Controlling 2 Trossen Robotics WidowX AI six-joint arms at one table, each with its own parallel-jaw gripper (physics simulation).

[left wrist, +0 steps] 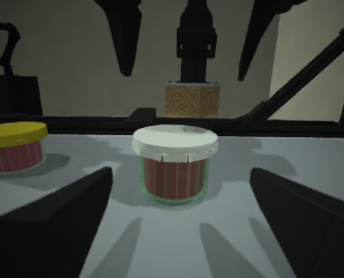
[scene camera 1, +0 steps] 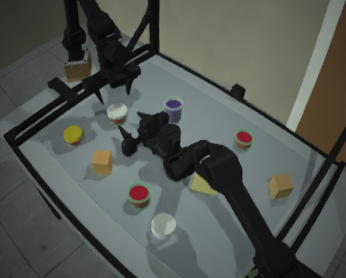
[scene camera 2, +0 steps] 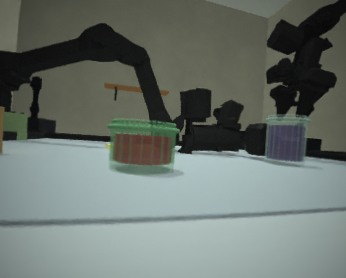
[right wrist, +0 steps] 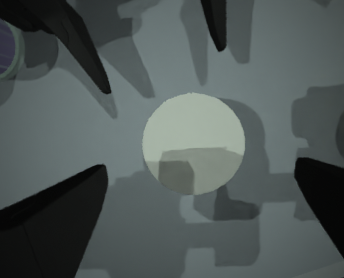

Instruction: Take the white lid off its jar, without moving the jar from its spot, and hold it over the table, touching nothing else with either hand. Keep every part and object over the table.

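Frame: origin at the left arm's base, x back, y right, z up, level; metres.
Seen in the pictures: left gripper, fingertip midpoint: [left wrist: 182, 175] [scene camera 1: 128, 119] [right wrist: 164, 71]; right gripper, fingertip midpoint: [left wrist: 179, 77] [scene camera 1: 115, 99] [scene camera 2: 287, 119] [right wrist: 200, 170]; right arm's base at its link origin: [left wrist: 193, 83] [scene camera 1: 76, 56].
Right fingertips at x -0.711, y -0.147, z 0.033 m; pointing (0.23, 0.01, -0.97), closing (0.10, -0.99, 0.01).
A point is followed by its place in that frame.
The white lid [scene camera 1: 117, 110] @(x -0.703, y -0.147, z -0.011 m) [left wrist: 175, 137] @(x -0.697, y -0.143, z -0.011 m) [right wrist: 192, 125] @(x -0.694, y -0.146, z -0.011 m) sits on its jar [scene camera 1: 118, 120] @(x -0.678, y -0.154, z -0.033 m) [left wrist: 175, 180] @(x -0.680, y -0.136, z -0.038 m), which has red contents and stands upright on the table. My left gripper [scene camera 1: 129, 121] @(x -0.659, y -0.125, z -0.021 m) [left wrist: 182, 175] @(x -0.659, y -0.125, z -0.021 m) [right wrist: 164, 71] @(x -0.659, y -0.125, z -0.021 m) is open and low, beside the jar, with its fingertips pointing toward it and nothing between them. My right gripper [scene camera 1: 115, 98] @(x -0.711, y -0.147, z 0.033 m) [left wrist: 179, 77] @(x -0.711, y -0.147, z 0.033 m) [right wrist: 200, 170] @(x -0.711, y -0.147, z 0.033 m) is open and empty above the lid, pointing down, its fingers spread wider than the lid. In scene camera 2 the jar does not show.
A purple-filled jar [scene camera 1: 173, 109] @(x -0.613, y 0.017, z 0.011 m) [scene camera 2: 286, 142] @(x -0.631, y 0.058, z -0.028 m) stands near both grippers. A yellow-lidded jar [scene camera 1: 73, 134] [left wrist: 22, 145], orange blocks [scene camera 1: 102, 162] @(x -0.515, y -0.253, z -0.008 m) [scene camera 1: 280, 186] @(x -0.232, y 0.190, z -0.010 m), green-rimmed red jars [scene camera 1: 139, 195] @(x -0.379, y -0.188, z -0.021 m) [scene camera 1: 244, 139] @(x -0.443, y 0.193, z -0.032 m), a white round piece [scene camera 1: 163, 225] @(x -0.273, y -0.162, z -0.029 m) and a yellow flat piece [scene camera 1: 202, 186] @(x -0.354, y -0.004, z -0.054 m) lie around.
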